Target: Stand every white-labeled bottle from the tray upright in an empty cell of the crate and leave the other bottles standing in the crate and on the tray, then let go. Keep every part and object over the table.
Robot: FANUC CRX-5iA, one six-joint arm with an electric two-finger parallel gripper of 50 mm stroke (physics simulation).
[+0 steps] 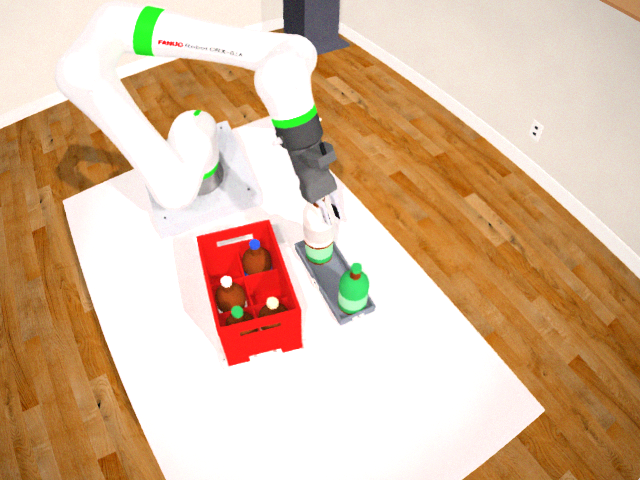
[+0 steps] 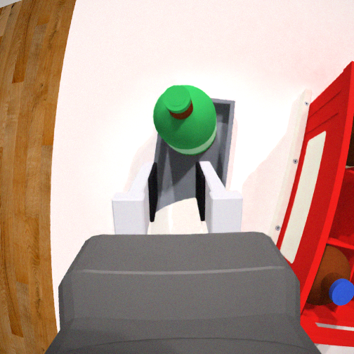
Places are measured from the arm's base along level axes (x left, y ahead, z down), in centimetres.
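Where they show: gripper, fingertip midpoint: (image 1: 333,220).
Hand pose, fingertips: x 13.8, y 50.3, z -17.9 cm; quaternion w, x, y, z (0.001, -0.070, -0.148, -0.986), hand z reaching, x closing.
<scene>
Things, the pixels of their top centre, and the offset from my fingertips. "*": a spot on its surface instead.
- white-labeled bottle at its top centre: (image 1: 319,192) dx -0.6, dy -4.9, dz -4.9 cm
- grey tray at a spot on its surface: (image 1: 330,281) * dx +0.6, dy -0.6, dz +24.9 cm
- red crate at its top centre: (image 1: 244,271) dx -21.5, dy -3.8, dz +7.8 cm
- blue cap at its top centre: (image 1: 254,243) dx -15.1, dy -10.8, dz +9.1 cm
- white cap at its top centre: (image 1: 226,280) dx -26.0, dy -4.7, dz +9.1 cm
- green cap at its top centre: (image 1: 236,310) dx -27.8, dy +3.9, dz +9.1 cm
- cream cap at its top centre: (image 1: 272,301) dx -20.0, dy +5.9, dz +9.1 cm
My gripper (image 1: 330,210) (image 2: 176,180) is shut on the white-labeled bottle (image 1: 317,225) (image 2: 177,215), which hangs upright above the back end of the grey tray (image 1: 330,281) (image 2: 231,135). It partly hides a green bottle (image 1: 319,254) standing on the tray behind and below it. Another green bottle (image 1: 353,286) (image 2: 185,122) stands at the tray's front end. The red crate (image 1: 263,341) (image 2: 320,200) stands beside the tray. Its back left and middle right cells look empty.
In the crate stand brown bottles with a blue cap (image 1: 254,244) (image 2: 342,292) at back right, a white cap (image 1: 225,281) at middle left, a green cap (image 1: 237,311) at front left and a cream cap (image 1: 272,302) at front right. The table edge lies beyond the tray.
</scene>
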